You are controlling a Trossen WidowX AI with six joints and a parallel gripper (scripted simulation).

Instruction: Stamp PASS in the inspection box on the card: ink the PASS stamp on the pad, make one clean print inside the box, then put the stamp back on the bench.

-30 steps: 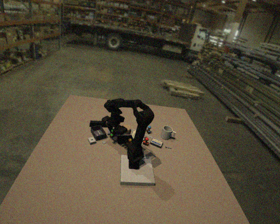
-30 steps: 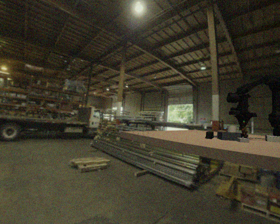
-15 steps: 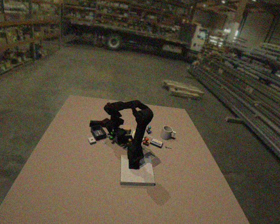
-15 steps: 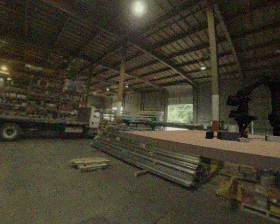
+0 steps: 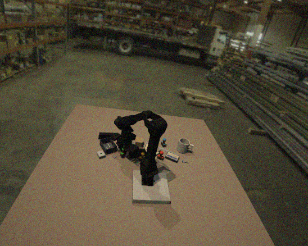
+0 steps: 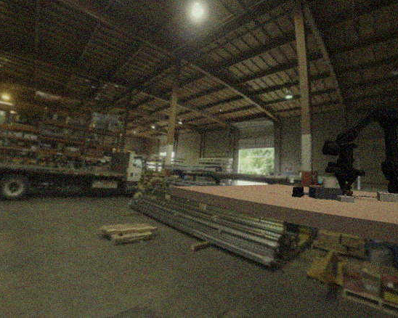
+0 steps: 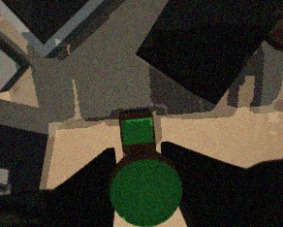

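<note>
The green-knobbed stamp lies right at my gripper tip. Also, from my gripper tip: yellow-knobbed stamp: 10 mm behind, 130 mm to the right, 20 mm below; black block: 30 mm ahead, 90 mm to the right, 20 mm below; ink pad: 120 mm ahead, 30 mm to the right, 30 mm below.
</note>
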